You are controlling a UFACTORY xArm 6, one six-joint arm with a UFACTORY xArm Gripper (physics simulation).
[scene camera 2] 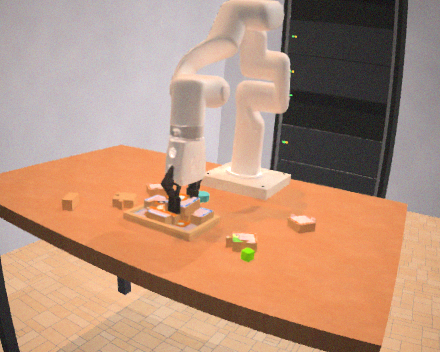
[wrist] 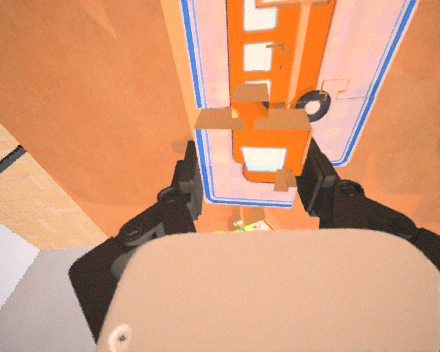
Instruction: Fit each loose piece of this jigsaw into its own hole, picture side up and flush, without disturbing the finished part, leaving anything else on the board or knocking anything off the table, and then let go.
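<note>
My gripper (scene camera 2: 184, 198) (wrist: 247, 155) is shut on a corner jigsaw piece (wrist: 265, 155), picture side up, with the orange end of a bus, a white window and a blue border. In the wrist view it overlaps the end of the bus picture (wrist: 312, 45), its blue edge nearly in line with the picture's. In the scene view the fingers are low over the wooden-rimmed board (scene camera 2: 155, 227). Blocks with blue-edged tops (scene camera 2: 160, 215) (scene camera 2: 202, 215) stand above the rim. The fingers partly hide the held piece there, and whether it touches the board cannot be told.
A green-pictured piece (scene camera 2: 245, 240) (wrist: 255, 226) and a lime cube (scene camera 2: 247, 254) lie in front of the board. A pale-topped piece (scene camera 2: 301, 223) lies right. Wooden blocks (scene camera 2: 124, 200) (scene camera 2: 70, 201) lie left. Another piece (scene camera 2: 155, 189) and a teal object (scene camera 2: 203, 196) are behind.
</note>
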